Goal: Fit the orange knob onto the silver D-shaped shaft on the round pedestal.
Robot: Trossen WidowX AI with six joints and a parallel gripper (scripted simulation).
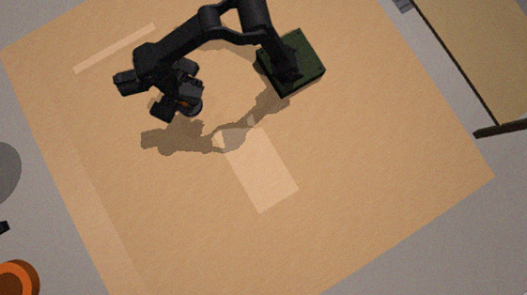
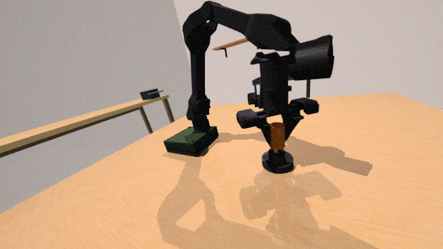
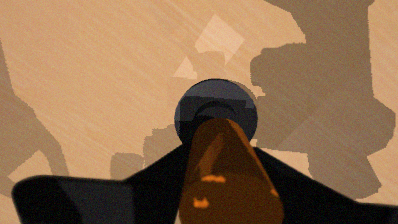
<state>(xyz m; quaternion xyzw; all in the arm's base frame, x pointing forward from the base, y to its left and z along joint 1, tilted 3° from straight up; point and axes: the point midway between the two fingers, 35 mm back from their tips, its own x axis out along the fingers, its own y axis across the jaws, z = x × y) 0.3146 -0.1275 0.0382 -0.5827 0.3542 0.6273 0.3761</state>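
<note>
Right now my gripper tip is 40 mm above the black round pedestal. Also, from my gripper tip: orange knob (30 mm above).
</note>
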